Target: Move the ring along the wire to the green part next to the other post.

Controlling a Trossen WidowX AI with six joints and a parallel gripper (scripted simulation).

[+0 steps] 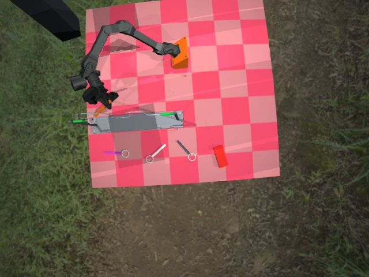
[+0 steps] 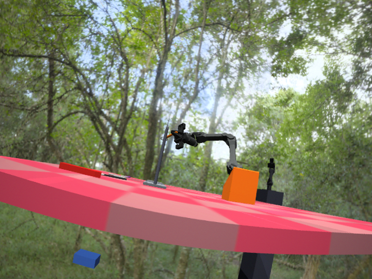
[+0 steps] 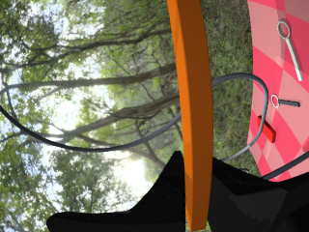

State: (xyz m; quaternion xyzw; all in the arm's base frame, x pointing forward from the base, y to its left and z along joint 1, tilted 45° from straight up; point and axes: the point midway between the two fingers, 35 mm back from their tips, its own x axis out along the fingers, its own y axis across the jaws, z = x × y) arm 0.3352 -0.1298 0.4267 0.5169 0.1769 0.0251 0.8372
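Now: gripper tip 8 cm to the left of the ring with orange handle and 2 cm above it. From my gripper tip the other things lie so: blue block: 33 cm ahead, 13 cm to the left, 83 cm below; red block: 38 cm ahead, 52 cm to the left, 35 cm below.
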